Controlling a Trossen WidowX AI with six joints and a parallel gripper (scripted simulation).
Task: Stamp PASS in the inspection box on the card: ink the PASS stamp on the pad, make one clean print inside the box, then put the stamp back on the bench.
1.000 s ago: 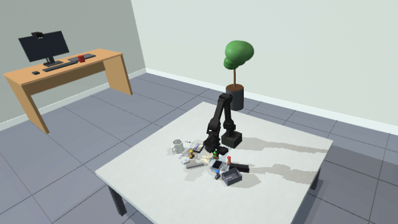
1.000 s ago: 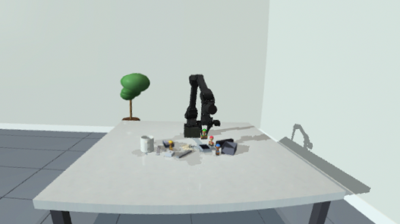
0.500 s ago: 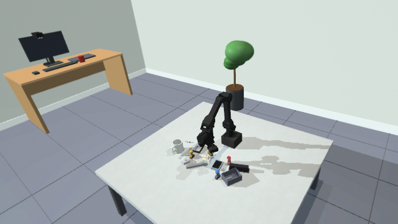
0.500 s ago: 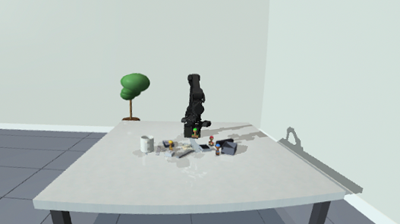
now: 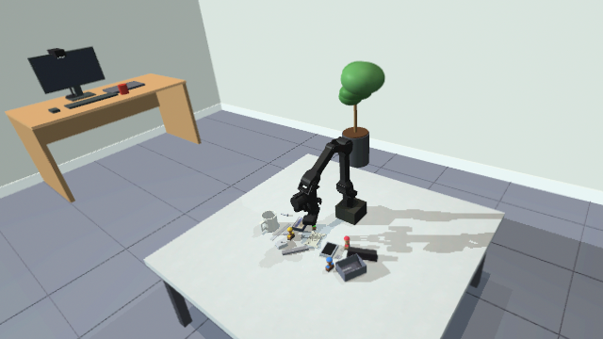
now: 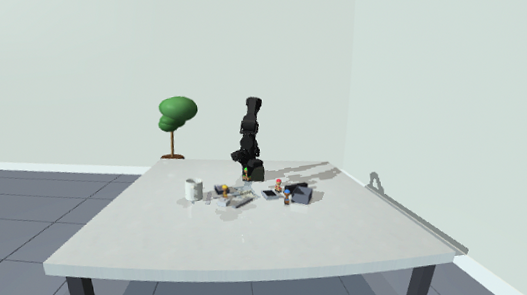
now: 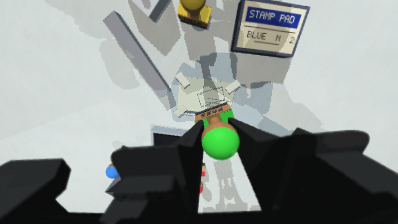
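Right now my gripper tip is 1 cm short of the card and 9 cm above it. Round my gripper tip: ink pad (4 cm ahead, 11 cm to the left, 9 cm below); then yellow-knobbed stamp (5 cm ahead, 11 cm to the right, 7 cm below); then grey bar (12 cm ahead, 4 cm to the right, 9 cm below).
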